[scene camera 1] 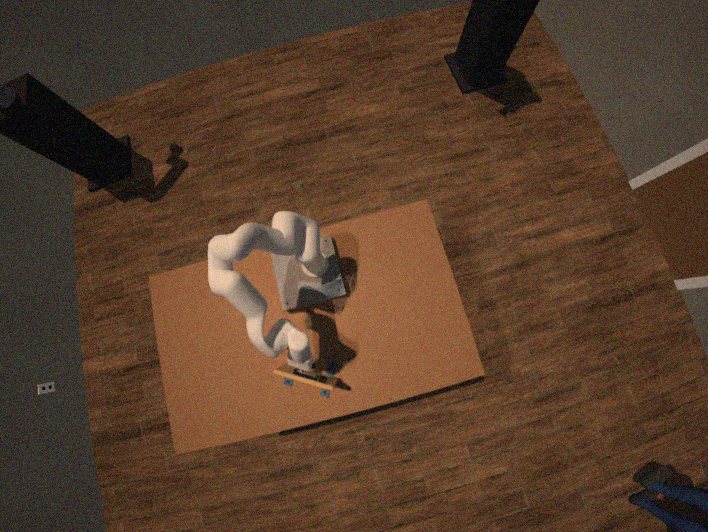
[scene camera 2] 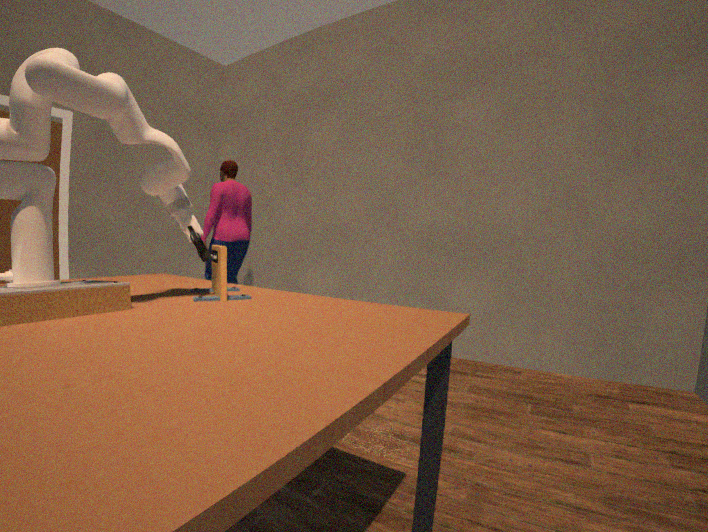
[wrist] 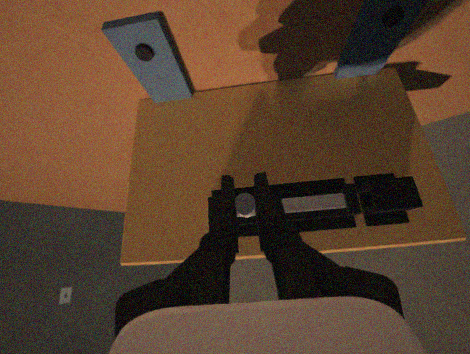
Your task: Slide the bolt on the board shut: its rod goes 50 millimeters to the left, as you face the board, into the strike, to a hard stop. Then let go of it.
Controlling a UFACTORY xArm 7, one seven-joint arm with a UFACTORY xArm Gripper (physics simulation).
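Where they show: gripper, fingertip midpoint: (scene camera 1: pixel 302 368) (scene camera 2: pixel 207 260) (wrist: pixel 244 189); arm's base, link origin: (scene camera 1: pixel 315 264) (scene camera 2: pixel 34 285).
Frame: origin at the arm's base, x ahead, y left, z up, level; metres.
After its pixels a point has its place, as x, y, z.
The upright wooden board (scene camera 1: pixel 303 379) @(0.479, -0.166, 0.105) (scene camera 2: pixel 223 274) @(0.412, -0.279, 0.024) (wrist: pixel 310 130) @(0.492, -0.133, 0.005) carries a black bolt housing (wrist: pixel 310 186) @(0.485, -0.141, 0.056). In the wrist view the board's feet are at the top, and the grey rod (wrist: pixel 315 202) @(0.475, -0.137, 0.070) shows in the housing's slot. The round grey knob (wrist: pixel 245 205) @(0.431, -0.167, 0.072) is near the left end of the slot there. The black strike (wrist: pixel 390 197) @(0.495, -0.093, 0.073) is at the right, past a small gap from the housing. My gripper (scene camera 1: pixel 307 372) @(0.437, -0.171, 0.060) (scene camera 2: pixel 210 258) @(0.437, -0.171, 0.060) (wrist: pixel 244 189) @(0.437, -0.171, 0.060) is shut on the knob, one finger on each side. The rod's far end is hidden.
Blue feet (scene camera 1: pixel 325 393) @(0.589, -0.124, -0.043) (scene camera 2: pixel 234 297) @(0.452, -0.280, -0.048) (wrist: pixel 155 65) @(0.391, -0.217, -0.048) hold the board on the orange-brown table (scene camera 1: pixel 400 320) @(0.372, 0.311, -0.056) (scene camera 2: pixel 257 366) @(0.100, -0.727, -0.056). The arm's grey base plate (scene camera 1: pixel 286 286) @(0.064, -0.157, 0.010) lies behind the board. A person in a pink top (scene camera 2: pixel 231 211) stands beyond the table.
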